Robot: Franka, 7 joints.
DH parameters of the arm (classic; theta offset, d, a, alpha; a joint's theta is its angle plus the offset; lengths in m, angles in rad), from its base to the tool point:
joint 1: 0 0.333 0 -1.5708
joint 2: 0 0 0 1.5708
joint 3: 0 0.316 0.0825 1.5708
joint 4: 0 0 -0.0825 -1.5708
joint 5: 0 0.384 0 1.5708
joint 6: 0 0 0.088 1.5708
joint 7: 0 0.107 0 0
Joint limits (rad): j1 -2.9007..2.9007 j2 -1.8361..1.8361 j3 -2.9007..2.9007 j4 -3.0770..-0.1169 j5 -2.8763..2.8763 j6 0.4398..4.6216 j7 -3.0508..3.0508
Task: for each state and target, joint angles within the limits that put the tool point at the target. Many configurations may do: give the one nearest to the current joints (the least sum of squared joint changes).
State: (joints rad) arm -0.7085 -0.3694 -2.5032 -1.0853 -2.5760 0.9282 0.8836
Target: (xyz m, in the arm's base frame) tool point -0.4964 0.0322 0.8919
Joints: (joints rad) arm -0.4946 -0.2463 -2.3464 -1.1703 -2.6060 0.8993 0.8836
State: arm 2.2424 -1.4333 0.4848 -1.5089 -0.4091 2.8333 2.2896
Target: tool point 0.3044 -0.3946 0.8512
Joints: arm 2.5329 -1.7357 0.2186 -1.6818 -0.4018 2.7981 2.2896
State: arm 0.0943 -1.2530 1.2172 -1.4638 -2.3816 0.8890 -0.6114
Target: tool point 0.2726 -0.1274 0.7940
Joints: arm -0.4812 -0.5697 0.2727 -2.1533 -2.0577 0.9049 -0.6114
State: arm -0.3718 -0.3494 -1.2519 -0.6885 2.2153 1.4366 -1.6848
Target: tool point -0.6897 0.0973 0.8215
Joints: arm -0.4671 -1.0240 -1.4366 -0.5376 2.3839 1.9763 -1.6848
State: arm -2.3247 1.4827 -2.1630 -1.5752 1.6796 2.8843 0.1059
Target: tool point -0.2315 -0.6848 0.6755
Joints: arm -1.5935 1.7221 -2.5580 -1.0686 1.6062 2.9316 0.1059
